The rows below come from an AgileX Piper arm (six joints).
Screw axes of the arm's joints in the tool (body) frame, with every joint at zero. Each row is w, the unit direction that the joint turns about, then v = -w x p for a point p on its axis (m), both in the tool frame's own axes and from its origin. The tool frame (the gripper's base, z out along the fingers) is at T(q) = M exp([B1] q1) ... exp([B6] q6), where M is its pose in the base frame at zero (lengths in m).
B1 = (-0.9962, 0, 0.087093, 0, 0.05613, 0)
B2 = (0, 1, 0, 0.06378, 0, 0.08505)
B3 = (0, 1, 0, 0.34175, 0, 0.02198)
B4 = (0, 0, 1, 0, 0, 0)
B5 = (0, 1, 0, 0.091, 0, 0)
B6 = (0, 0, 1, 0, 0, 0)
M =
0.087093 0 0.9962 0.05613
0 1 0 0
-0.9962 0 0.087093 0.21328
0 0 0 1
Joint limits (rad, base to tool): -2.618..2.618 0..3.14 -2.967..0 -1.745..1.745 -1.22..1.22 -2.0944..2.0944
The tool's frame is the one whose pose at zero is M.
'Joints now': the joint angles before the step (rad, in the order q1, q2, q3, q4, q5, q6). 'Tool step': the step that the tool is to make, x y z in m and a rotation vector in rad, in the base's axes. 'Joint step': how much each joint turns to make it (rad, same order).
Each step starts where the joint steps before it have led.
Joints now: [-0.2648 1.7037 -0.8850 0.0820 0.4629 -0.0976]
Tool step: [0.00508 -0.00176 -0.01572 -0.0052 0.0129 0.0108]
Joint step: [-0.0001 0.0547 0.0000 -0.0016 -0.0433 -0.0132]
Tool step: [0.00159 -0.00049 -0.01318 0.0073 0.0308 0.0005]
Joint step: [0.0001 0.0427 0.0000 0.0000 -0.0110 -0.0012]
